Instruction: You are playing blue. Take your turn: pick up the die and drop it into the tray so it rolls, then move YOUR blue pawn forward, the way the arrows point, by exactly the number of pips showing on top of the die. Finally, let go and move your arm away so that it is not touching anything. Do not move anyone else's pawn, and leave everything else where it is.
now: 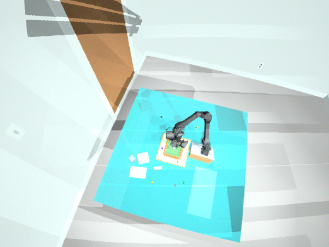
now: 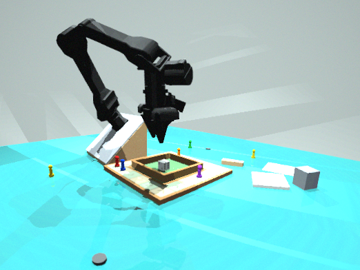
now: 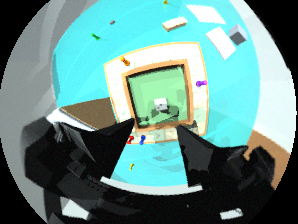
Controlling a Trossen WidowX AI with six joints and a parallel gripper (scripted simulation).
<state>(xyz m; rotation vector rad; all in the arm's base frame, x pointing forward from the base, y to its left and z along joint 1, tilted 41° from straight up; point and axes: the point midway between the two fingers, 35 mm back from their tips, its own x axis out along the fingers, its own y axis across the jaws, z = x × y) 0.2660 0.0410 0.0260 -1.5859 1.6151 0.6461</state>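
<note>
Now: gripper tip 9 cm to the left of the blue pawn, 7 cm above it and 4 cm past it. From my gripper tip the other things lie so: red pawn: 10 cm to the right, 8 cm behind, 7 cm below; then white die: 8 cm below, 2 cm to the left, 1 cm ahead; then green tray: 10 cm below, 3 cm to the left, 1 cm ahead.
</note>
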